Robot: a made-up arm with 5 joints.
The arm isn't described. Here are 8 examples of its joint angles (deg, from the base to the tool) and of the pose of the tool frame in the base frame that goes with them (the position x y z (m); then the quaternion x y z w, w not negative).
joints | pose
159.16 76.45 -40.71 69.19 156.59 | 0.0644 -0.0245 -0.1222 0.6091 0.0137 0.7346 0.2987
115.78 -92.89 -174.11 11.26 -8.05 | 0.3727 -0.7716 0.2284 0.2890 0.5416 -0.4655 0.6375
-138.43 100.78 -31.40 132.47 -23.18 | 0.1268 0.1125 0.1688 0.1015 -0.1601 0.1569 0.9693
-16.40 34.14 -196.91 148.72 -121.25 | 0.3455 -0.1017 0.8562 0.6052 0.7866 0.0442 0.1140
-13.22 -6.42 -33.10 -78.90 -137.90 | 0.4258 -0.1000 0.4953 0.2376 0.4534 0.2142 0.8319
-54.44 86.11 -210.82 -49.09 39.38 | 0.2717 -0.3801 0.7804 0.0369 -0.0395 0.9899 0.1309
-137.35 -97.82 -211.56 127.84 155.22 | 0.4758 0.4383 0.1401 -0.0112 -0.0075 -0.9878 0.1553
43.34 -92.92 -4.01 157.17 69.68 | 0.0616 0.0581 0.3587 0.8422 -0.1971 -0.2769 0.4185
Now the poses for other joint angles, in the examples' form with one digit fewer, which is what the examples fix.
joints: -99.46 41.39 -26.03 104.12 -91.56
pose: -0.002 -0.015 0.036 -0.503 0.035 -0.083 0.860
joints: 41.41 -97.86 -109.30 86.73 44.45
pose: -0.362 -0.319 0.852 -0.497 0.013 -0.635 0.591
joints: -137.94 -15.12 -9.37 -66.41 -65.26
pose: -0.284 -0.256 0.363 0.565 -0.416 -0.143 0.698
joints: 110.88 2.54 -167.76 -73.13 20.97
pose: 0.035 -0.093 1.016 0.345 0.344 -0.356 0.797
